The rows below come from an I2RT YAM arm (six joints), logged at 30 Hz.
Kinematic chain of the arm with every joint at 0, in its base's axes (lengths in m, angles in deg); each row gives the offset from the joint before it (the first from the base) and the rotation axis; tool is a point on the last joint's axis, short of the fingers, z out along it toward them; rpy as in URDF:
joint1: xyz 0 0 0.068 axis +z
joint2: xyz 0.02 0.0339 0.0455 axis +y
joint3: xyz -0.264 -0.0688 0 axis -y
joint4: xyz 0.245 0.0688 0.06 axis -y
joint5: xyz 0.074 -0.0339 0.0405 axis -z
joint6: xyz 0.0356 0 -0.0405 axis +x
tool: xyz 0 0 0 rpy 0 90 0
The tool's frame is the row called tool.
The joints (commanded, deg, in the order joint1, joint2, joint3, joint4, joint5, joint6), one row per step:
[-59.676 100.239 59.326 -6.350 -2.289 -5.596]
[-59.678 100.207 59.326 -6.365 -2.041 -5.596]
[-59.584 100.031 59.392 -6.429 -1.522 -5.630]
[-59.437 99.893 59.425 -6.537 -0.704 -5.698]
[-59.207 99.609 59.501 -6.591 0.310 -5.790]
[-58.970 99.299 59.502 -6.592 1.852 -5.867]
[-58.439 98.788 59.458 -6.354 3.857 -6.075]
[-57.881 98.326 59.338 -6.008 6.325 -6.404]
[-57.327 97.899 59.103 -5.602 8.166 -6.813]
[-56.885 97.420 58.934 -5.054 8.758 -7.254]
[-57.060 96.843 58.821 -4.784 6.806 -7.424]
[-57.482 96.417 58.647 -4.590 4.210 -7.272]
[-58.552 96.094 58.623 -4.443 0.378 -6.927]
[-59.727 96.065 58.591 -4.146 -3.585 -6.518]
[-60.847 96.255 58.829 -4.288 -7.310 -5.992]
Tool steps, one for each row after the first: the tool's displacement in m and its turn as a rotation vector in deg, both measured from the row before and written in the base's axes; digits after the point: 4 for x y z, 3 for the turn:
[-0.0002 0.0000 0.0002 -0.107 0.149 -0.170]
[0.0002 0.0002 0.0013 -0.359 0.258 -0.234]
[0.0003 0.0004 0.0009 -0.383 0.523 -0.361]
[0.0006 0.0006 0.0020 -0.673 0.534 -0.396]
[0.0003 0.0006 0.0019 -0.867 0.847 -0.768]
[0.0016 0.0015 0.0032 -1.418 0.996 -0.711]
[0.0014 0.0016 0.0027 -1.607 1.339 -0.944]
[0.0016 0.0020 0.0020 -1.310 1.044 -0.469]
[0.0018 0.0017 0.0027 -1.060 0.178 0.319]
[-0.0003 0.0007 0.0031 0.065 -1.404 1.364]
[-0.0013 0.0001 0.0018 0.623 -1.820 1.387]
[-0.0039 -0.0020 0.0019 1.107 -2.641 1.540]
[-0.0041 -0.0027 0.0005 1.268 -2.673 1.509]
[-0.0038 -0.0030 0.0001 1.546 -2.419 1.315]

